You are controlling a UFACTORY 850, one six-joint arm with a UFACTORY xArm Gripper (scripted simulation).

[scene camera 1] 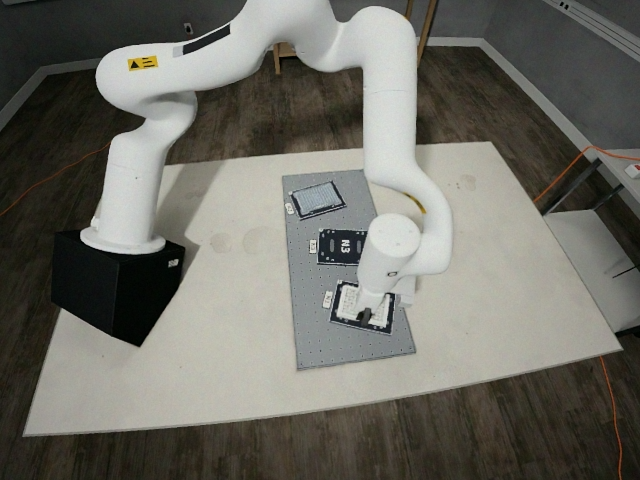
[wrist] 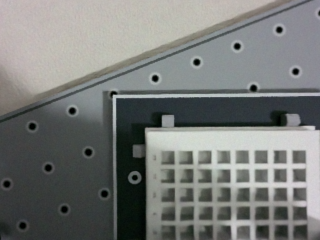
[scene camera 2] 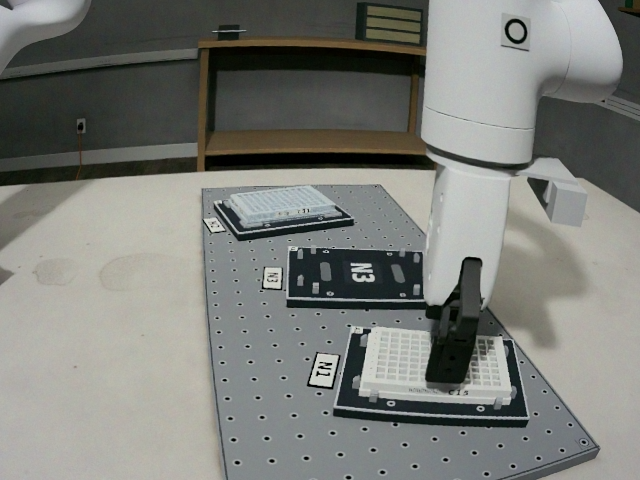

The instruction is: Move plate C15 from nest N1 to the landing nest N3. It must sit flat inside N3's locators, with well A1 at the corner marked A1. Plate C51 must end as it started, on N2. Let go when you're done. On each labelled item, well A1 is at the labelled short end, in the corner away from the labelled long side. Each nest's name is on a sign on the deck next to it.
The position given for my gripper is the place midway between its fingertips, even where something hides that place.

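Note:
I can see my gripper (scene camera 2: pixel 442 347). There is an N1 sign (scene camera 2: pixel 324 369) in the scene with my gripper, and I can see that sign as well.

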